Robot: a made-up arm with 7 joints. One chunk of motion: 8 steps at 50 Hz.
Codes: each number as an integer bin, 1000 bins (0 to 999) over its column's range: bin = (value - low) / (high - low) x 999, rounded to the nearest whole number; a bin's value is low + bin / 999 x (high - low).
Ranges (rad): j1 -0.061..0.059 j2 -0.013..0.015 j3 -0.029..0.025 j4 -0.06..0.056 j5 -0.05..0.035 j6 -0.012..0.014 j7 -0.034..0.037
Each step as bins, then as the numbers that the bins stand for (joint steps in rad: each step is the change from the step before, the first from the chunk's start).
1 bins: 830 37 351 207 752 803 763
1 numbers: 0.03870 -0.01196 -0.01003 -0.03596 0.01398 0.00890 0.02023
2 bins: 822 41 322 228 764 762 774
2 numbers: 0.03774 -0.01185 -0.01159 -0.03353 0.01501 0.00783 0.02101
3 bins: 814 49 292 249 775 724 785
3 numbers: 0.03678 -0.01163 -0.01322 -0.03109 0.01594 0.00684 0.02179
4 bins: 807 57 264 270 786 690 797
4 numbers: 0.03594 -0.01140 -0.01473 -0.02865 0.01688 0.00596 0.02264
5 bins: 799 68 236 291 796 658 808
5 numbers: 0.03498 -0.01109 -0.01624 -0.02621 0.01773 0.00513 0.02343
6 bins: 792 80 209 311 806 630 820
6 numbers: 0.03414 -0.01076 -0.01770 -0.02389 0.01858 0.00440 0.02428
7 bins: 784 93 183 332 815 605 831
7 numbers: 0.03317 -0.01039 -0.01911 -0.02145 0.01934 0.00375 0.02506
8 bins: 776 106 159 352 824 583 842
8 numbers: 0.03221 -0.01003 -0.02041 -0.01913 0.02011 0.00317 0.02584
